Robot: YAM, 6 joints.
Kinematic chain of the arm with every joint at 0, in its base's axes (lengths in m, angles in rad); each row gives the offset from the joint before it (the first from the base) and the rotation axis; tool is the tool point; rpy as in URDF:
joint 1: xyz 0 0 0.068 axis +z
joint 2: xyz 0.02 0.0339 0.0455 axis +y
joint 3: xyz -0.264 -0.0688 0 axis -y
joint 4: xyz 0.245 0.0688 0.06 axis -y
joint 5: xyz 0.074 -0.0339 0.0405 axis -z
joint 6: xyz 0.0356 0 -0.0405 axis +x
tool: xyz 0 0 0 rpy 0 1.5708 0
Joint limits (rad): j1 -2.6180..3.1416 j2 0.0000..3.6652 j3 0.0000..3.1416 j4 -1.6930..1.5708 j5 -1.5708..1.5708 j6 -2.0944..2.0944
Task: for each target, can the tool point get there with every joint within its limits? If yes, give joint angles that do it. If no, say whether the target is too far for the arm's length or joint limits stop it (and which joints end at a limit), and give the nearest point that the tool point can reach.
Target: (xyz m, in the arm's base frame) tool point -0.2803 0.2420 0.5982
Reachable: yes | joints 2.3404 2.0277 2.5847 0.3188 -1.1772 0.9415
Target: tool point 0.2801 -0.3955 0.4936
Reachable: yes | joints -0.9768 2.4839 2.7188 1.0415 -0.3066 -0.9397
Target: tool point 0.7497 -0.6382 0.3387
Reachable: no: too far | nearest point 0.4793 -0.4080 0.2558 | short by 0.365 m
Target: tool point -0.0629 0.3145 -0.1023
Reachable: yes | joints 1.6924 2.6317 1.0581 0.1038 -0.7518 -0.1757
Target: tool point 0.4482 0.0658 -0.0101
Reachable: yes | joints 0.0779 2.5511 1.4138 0.2123 -1.0427 -0.5996
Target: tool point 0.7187 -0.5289 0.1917
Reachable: no: too far | nearest point 0.5182 -0.3813 0.1694 | short by 0.250 m
